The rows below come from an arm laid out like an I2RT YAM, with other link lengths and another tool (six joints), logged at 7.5 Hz.
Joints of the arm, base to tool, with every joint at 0 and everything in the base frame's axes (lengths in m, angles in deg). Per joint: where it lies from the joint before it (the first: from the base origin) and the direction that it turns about. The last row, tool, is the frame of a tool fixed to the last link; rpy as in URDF.
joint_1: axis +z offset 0 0 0.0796
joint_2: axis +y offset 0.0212 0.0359 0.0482
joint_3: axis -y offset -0.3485 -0.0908 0
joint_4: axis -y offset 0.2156 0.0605 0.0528
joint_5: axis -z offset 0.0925 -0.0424 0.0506
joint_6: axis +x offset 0.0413 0 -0.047
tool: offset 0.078 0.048 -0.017 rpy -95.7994 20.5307 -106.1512
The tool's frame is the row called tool.
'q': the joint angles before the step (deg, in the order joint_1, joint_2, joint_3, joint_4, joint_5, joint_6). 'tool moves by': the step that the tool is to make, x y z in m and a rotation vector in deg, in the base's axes. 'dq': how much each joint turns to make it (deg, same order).
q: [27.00 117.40 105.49 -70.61 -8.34 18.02]
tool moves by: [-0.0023 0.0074 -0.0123 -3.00 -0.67 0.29]
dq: [1.82 0.58 -1.21 1.12 3.13 1.15]
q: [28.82 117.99 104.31 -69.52 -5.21 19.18]
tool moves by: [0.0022 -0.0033 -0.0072 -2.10 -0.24 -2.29]
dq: [0.07 0.11 -1.05 0.51 2.21 2.13]
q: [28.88 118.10 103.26 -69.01 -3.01 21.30]
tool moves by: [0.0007 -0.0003 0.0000 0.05 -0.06 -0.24]
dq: [-0.08 0.00 -0.02 0.10 0.00 0.16]
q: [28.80 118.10 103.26 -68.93 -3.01 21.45]
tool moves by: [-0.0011 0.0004 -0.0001 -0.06 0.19 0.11]
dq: [0.11 0.00 -0.02 -0.18 -0.04 0.00]
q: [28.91 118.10 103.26 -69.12 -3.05 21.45]
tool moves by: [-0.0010 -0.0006 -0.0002 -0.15 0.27 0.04]
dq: [-0.01 0.00 -0.01 -0.30 0.00 -0.05]
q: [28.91 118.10 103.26 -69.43 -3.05 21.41]
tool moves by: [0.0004 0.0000 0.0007 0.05 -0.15 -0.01]
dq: [-0.02 -0.04 0.10 0.02 0.03 -0.01]
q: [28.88 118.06 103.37 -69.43 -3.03 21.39]
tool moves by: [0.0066 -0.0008 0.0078 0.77 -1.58 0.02]
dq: [-0.50 -0.10 1.62 0.00 0.02 -0.53]
